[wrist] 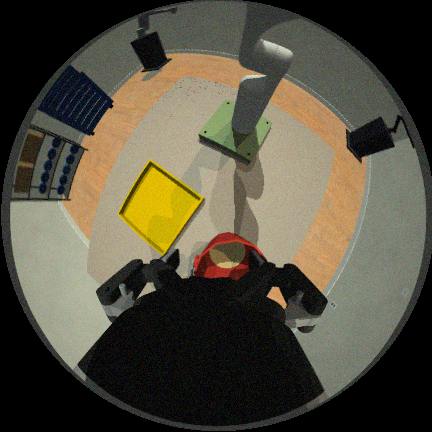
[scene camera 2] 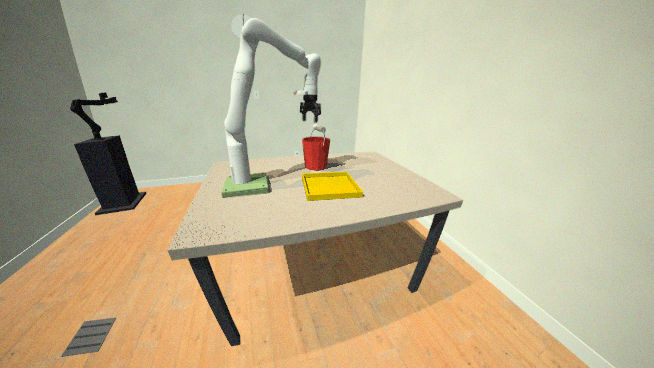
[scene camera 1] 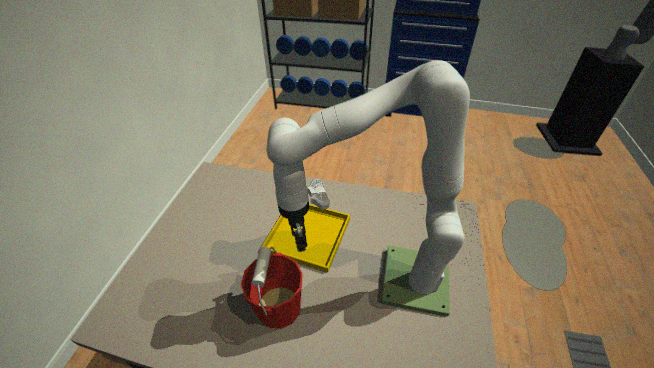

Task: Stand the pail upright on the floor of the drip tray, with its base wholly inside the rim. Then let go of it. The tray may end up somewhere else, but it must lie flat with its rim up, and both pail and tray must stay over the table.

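Places are measured from the arm's base along level axes (x back, y right, z up), in centimetres.
Where they show: gripper, fingertip midpoint: [wrist: 213,257] [scene camera 2: 309,121] [scene camera 1: 298,236]; arm's base, origin of the base link: [wrist: 242,123] [scene camera 2: 242,180] [scene camera 1: 422,281].
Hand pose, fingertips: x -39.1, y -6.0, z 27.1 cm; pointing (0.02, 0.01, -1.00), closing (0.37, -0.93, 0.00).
Observation:
Each offset is from my fingertips to the top centre of the thing. Level surfaces: height alone.
The red pail [scene camera 1: 290,312] [scene camera 2: 316,154] [wrist: 227,240] stands upright on the table, beside the drip tray and apart from it. Its wire handle is raised, with a white grip {dx -9.1, dy -7.1, dz -3.4 cm} [scene camera 1: 262,266] [scene camera 2: 319,128] above the pail's rim. The yellow drip tray {dx -2.5, dy +23.4, dz -26.8 cm} [scene camera 1: 317,235] [scene camera 2: 332,185] [wrist: 162,210] lies flat with its rim up. My gripper [scene camera 1: 301,249] [scene camera 2: 310,119] [wrist: 213,257] is open and empty. It points down and hangs above the handle's grip in scene camera 2. In the wrist view the pail shows between the fingers, and the gripper hides part of it and the handle.
The arm's green base plate [scene camera 1: 415,300] [scene camera 2: 246,189] [wrist: 210,131] is fixed on the table {dz -29.6 cm} [scene camera 1: 420,345] [scene camera 2: 260,215] [wrist: 295,170], to one side of the pail and tray. A wall stands beside the table. A shelf rack and blue drawers stand on the floor beyond it.

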